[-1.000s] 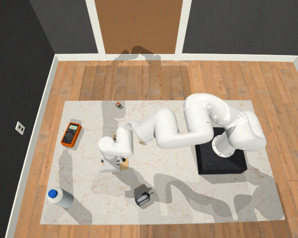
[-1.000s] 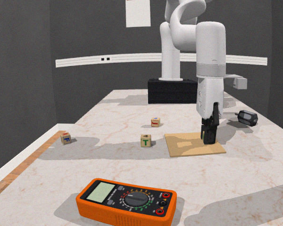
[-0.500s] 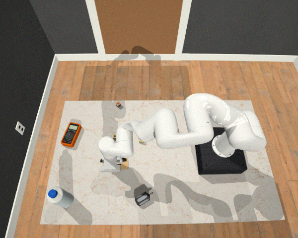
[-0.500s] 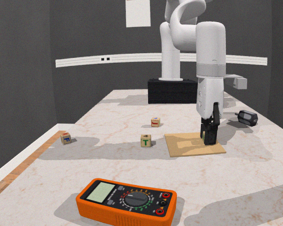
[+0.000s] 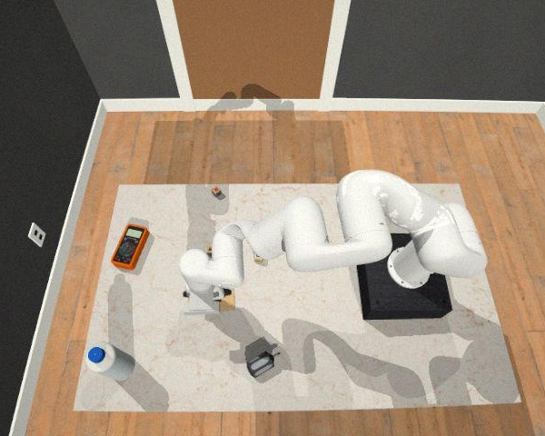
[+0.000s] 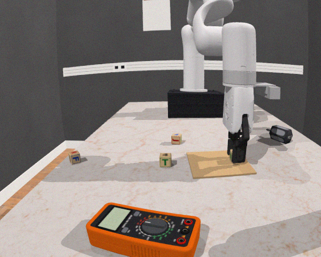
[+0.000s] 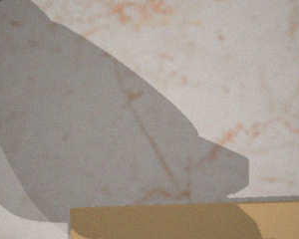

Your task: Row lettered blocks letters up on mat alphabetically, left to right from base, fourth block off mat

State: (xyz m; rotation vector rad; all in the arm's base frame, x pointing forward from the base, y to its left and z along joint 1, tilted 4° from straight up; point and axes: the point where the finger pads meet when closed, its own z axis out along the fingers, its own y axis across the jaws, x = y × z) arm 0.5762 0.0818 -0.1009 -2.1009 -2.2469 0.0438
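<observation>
Right now the tan mat is 4 cm to the right of my hand and 3 cm below it. Round my hand: black plug adapter (17 cm behind, 17 cm to the left, 1 cm below); then orange multimeter (27 cm ahead, 17 cm to the right, 1 cm below).
</observation>
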